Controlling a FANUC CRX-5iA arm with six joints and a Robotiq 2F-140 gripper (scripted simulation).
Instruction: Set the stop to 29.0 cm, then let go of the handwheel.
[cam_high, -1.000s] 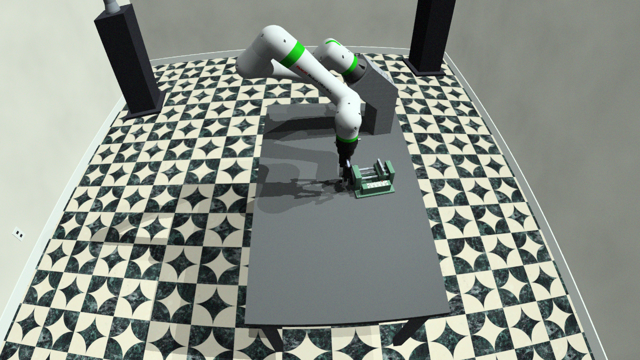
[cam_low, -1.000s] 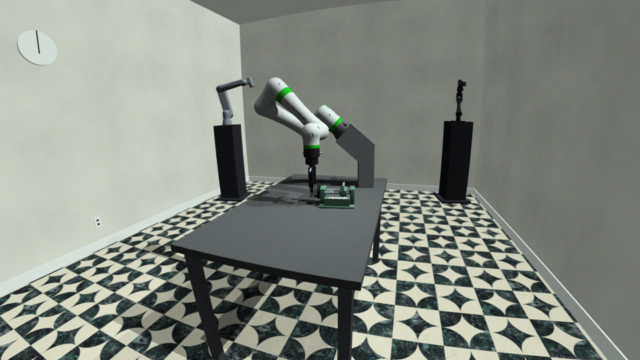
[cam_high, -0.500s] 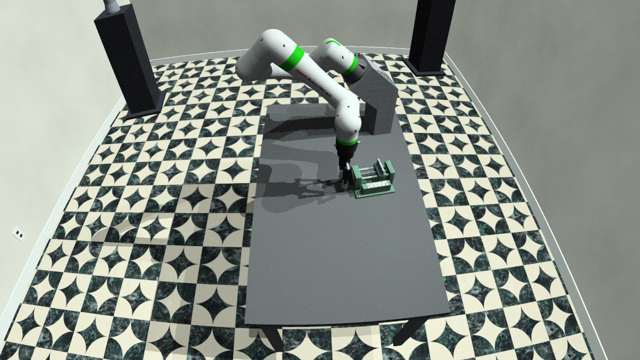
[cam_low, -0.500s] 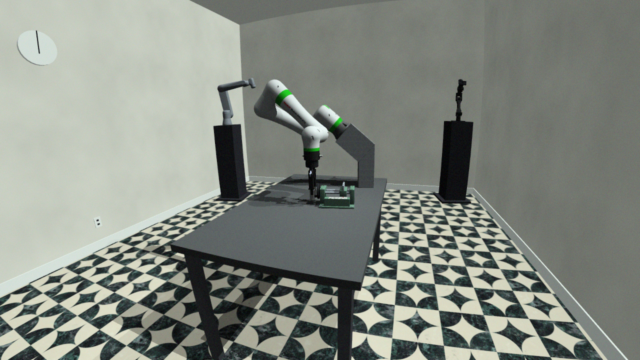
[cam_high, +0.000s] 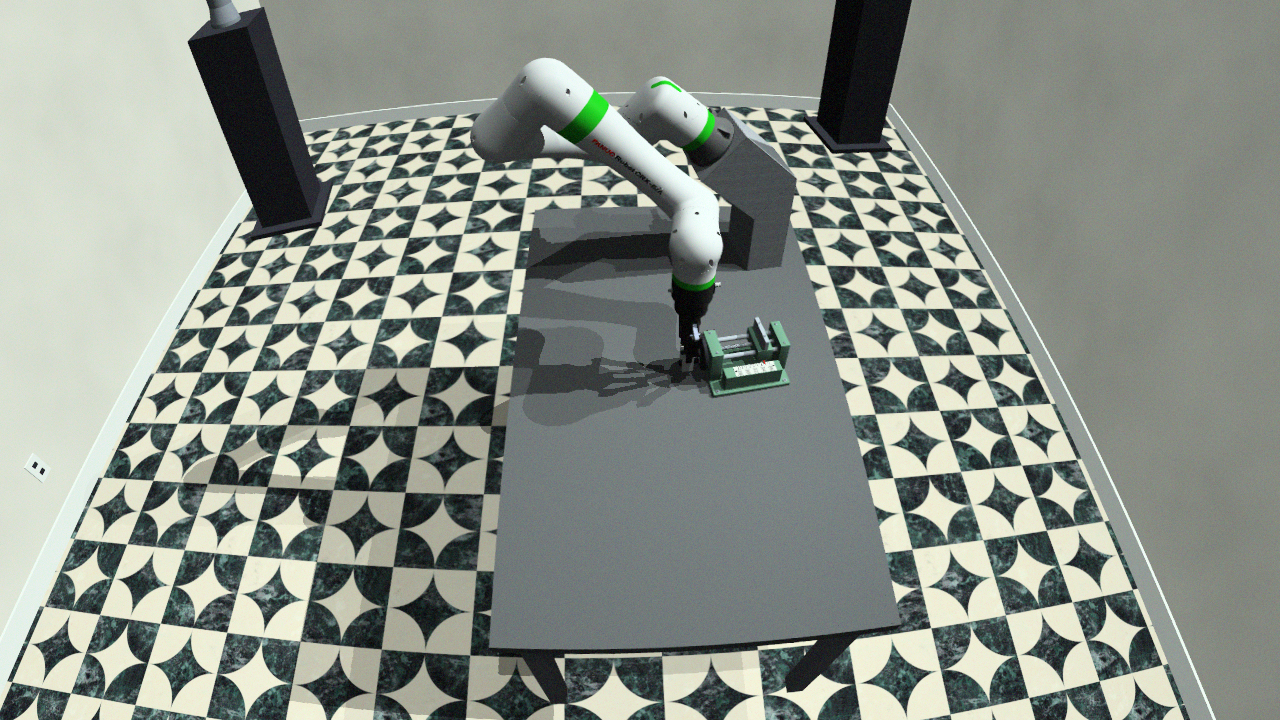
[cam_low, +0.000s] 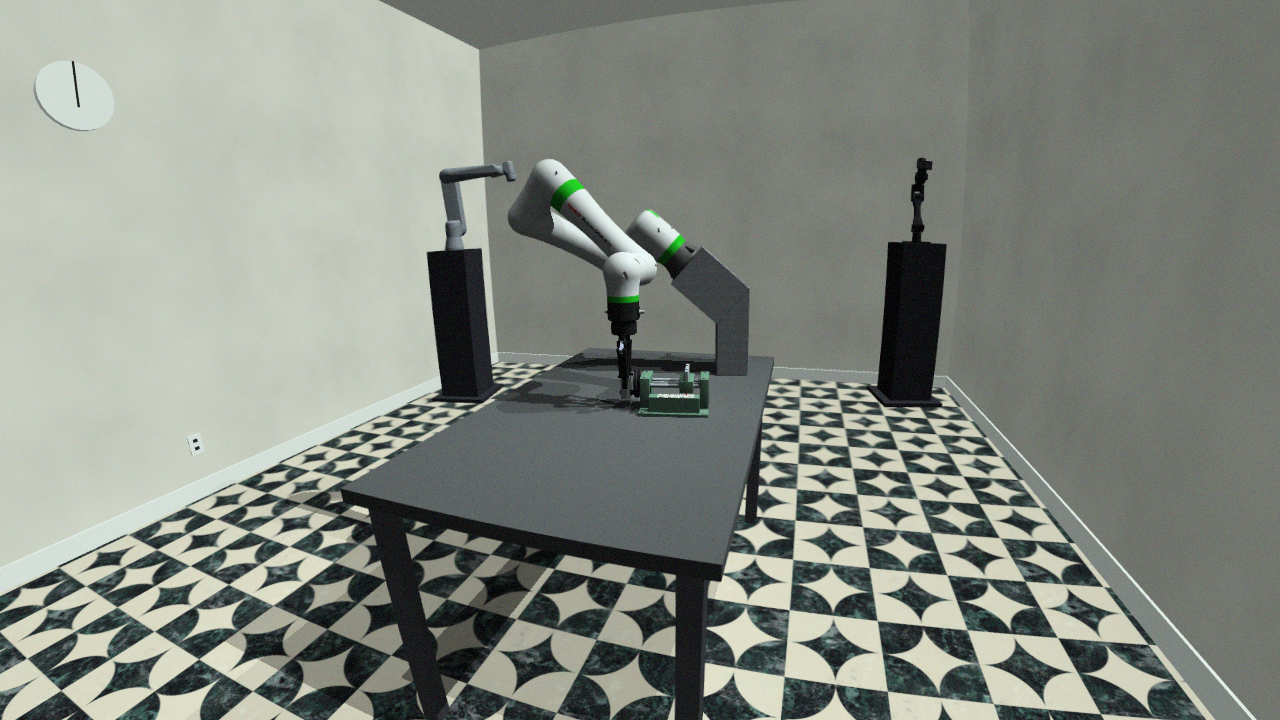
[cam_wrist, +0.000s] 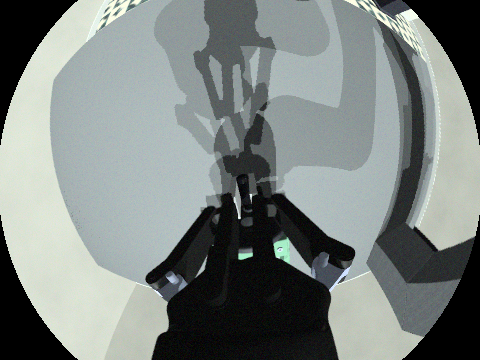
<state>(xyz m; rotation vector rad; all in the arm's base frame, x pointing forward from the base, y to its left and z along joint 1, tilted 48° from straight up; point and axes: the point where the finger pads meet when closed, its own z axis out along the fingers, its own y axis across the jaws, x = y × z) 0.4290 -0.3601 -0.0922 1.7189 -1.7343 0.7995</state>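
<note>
Now: the black handwheel 20 mm to the left of my hand and 10 mm below it. Round my hand: green stop fixture 20 mm ahead, 180 mm to the left, 30 mm above.
</note>
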